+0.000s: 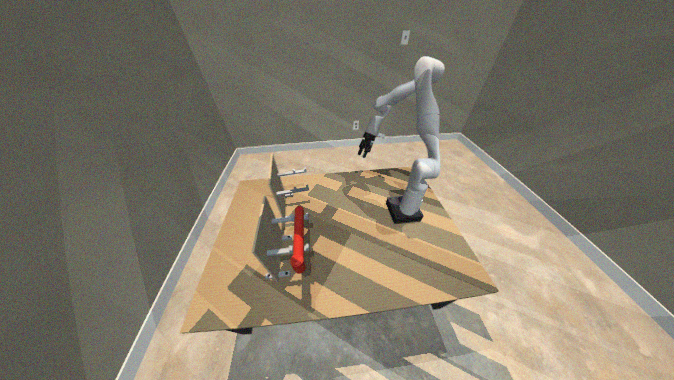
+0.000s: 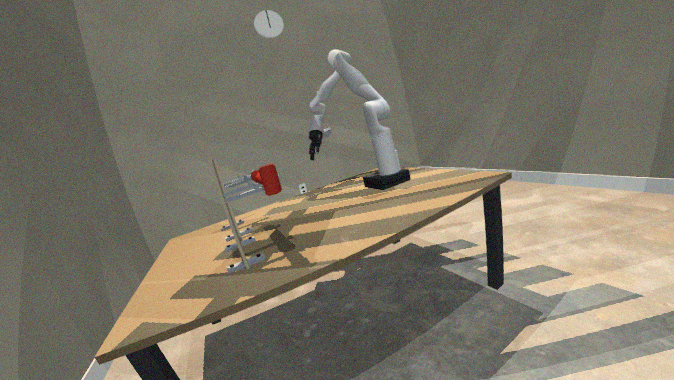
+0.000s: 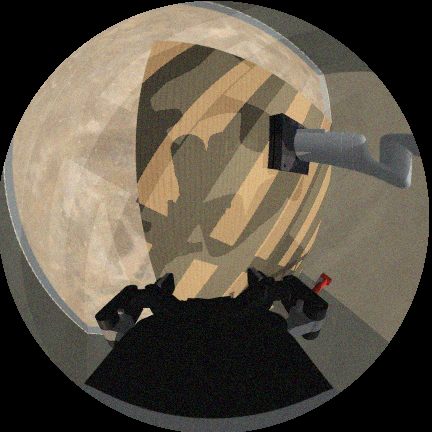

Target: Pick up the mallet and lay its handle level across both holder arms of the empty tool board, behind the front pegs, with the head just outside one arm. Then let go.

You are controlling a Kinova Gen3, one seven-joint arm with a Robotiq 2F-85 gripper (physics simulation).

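Places are measured from the arm's base along level axes (x ahead, y left, z up), in metres.
Where they show: gripper, fingertip midpoint: (image 1: pixel 360 156) (image 2: pixel 314 156) (image 3: pixel 209 279); arm's base at its link origin: (image 1: pixel 407 208) (image 2: pixel 389 172) (image 3: pixel 301 145).
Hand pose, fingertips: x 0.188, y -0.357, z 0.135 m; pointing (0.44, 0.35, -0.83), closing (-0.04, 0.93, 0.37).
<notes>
Each offset is from my fingertips to the top centre of the thing. "spot": to the spot under its first point. Level surfaces: height alone.
The red mallet @[dx +0.390, dy +0.518, dz +0.064 m] (image 1: pixel 299 231) (image 2: pixel 270 180) (image 3: pixel 323 283) lies level across both arms of the nearer tool board (image 1: pixel 260 232) (image 2: pixel 230 215). Its handle appears to lie on the board side of the front pegs. Its head is just outside the nearer arm (image 1: pixel 279 252). The farther tool board (image 1: pixel 274 175) is empty, with two bare arms: one arm (image 1: pixel 293 172) farther back and one arm (image 1: pixel 295 191) closer. My gripper (image 1: pixel 362 154) (image 2: pixel 314 157) (image 3: pixel 209 279) is open and empty, high above the table, away from the mallet and both boards, on the robot's side.
The wooden table @[dz -0.184 m] (image 1: pixel 380 270) (image 2: pixel 350 230) carries both boards and the black robot base (image 1: pixel 404 210) (image 2: pixel 386 180) (image 3: pixel 287 145). Grey metal feet @[spot: dx +0.521, dy +0.616, dz -0.168 m] (image 2: pixel 246 263) stand at the foot of the boards. Striped shadows cross the table top.
</notes>
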